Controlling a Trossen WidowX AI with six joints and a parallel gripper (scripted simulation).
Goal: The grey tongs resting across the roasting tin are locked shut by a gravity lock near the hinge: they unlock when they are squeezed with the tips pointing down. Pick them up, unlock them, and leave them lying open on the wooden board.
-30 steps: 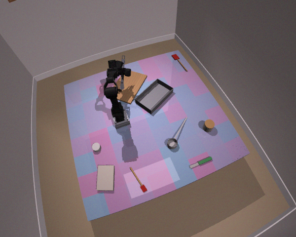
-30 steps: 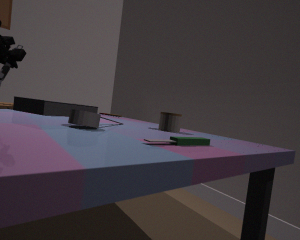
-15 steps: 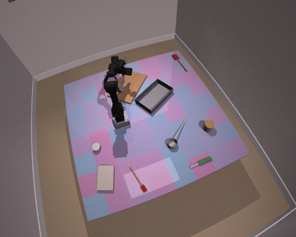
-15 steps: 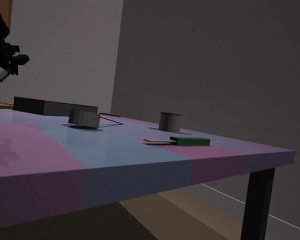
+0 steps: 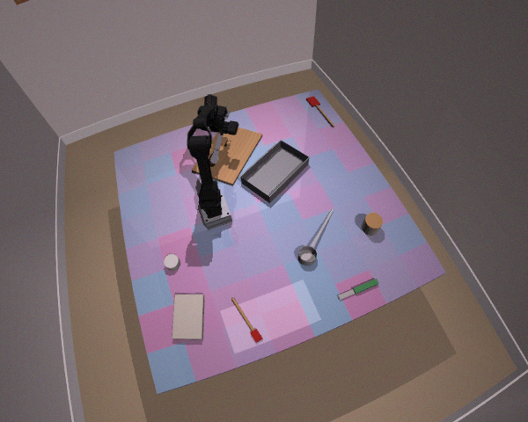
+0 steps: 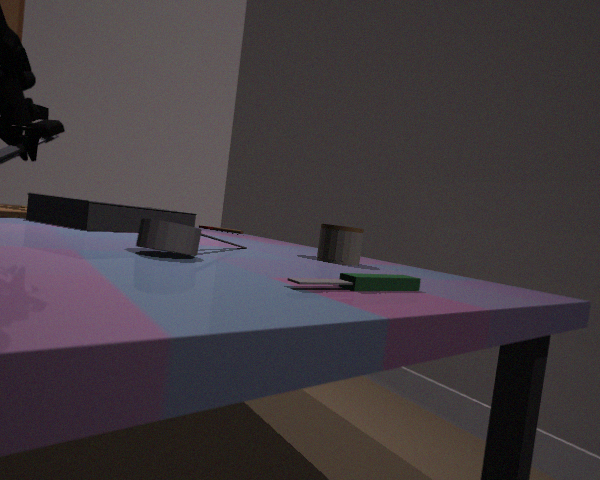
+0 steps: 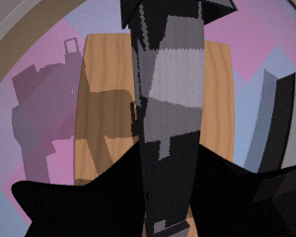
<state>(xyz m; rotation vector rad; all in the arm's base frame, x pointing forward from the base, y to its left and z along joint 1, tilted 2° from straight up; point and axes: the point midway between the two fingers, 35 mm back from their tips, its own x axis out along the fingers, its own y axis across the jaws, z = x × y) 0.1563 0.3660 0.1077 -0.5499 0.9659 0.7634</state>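
Right now my gripper tip is 130 mm above the wooden board, 20 mm to the left of it and 10 mm past it. From my gripper tip the other things lie so: white puck 530 mm to the right, 410 mm behind, 120 mm below; then roasting tin 240 mm to the right, 170 mm ahead, 110 mm below; then red spatula 590 mm ahead, 130 mm below, 110 mm to the left.
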